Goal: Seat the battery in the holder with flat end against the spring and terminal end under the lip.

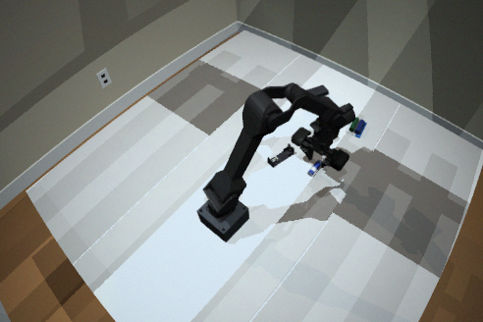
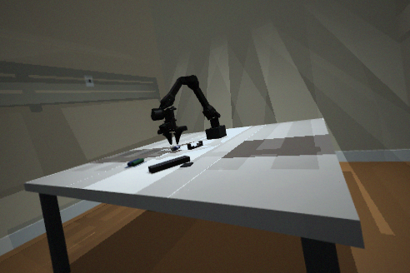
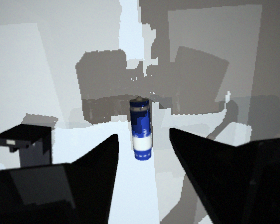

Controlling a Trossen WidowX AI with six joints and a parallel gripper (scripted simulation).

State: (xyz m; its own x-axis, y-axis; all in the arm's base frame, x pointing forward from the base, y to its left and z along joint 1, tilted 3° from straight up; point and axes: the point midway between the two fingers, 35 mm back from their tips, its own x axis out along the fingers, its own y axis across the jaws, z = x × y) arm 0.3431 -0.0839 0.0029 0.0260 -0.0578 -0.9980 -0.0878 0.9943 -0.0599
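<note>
The battery is 2 cm below my gripper tip. Round my gripper tip: long black bar (27 cm ahead, 24 cm to the left, 2 cm below).
</note>
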